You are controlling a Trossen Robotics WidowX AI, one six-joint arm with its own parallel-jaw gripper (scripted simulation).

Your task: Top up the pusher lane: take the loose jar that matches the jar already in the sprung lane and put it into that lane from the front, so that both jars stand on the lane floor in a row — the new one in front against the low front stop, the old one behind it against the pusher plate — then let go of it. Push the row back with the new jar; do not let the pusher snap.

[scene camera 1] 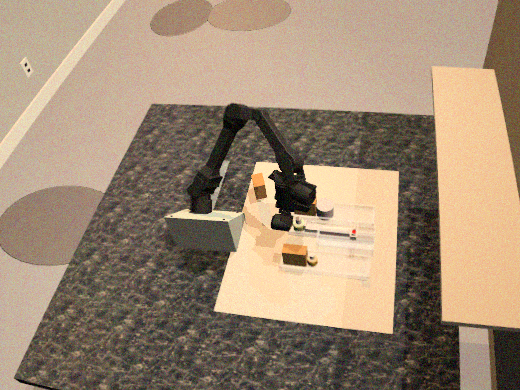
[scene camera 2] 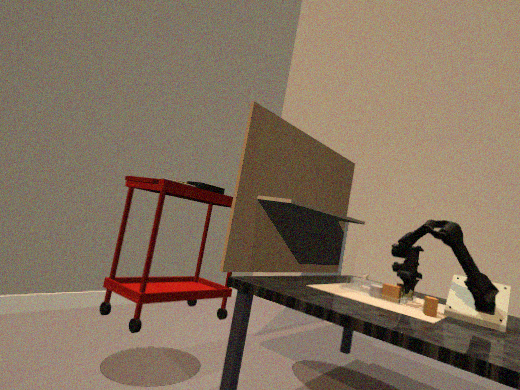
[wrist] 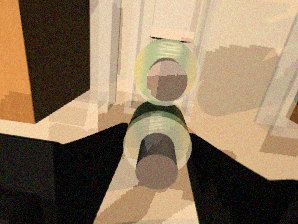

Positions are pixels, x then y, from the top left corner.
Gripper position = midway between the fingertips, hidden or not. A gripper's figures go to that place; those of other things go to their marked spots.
Scene:
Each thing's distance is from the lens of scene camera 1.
my gripper (scene camera 1: 287, 220): 1.61 m
lane (scene camera 1: 336, 240): 1.56 m

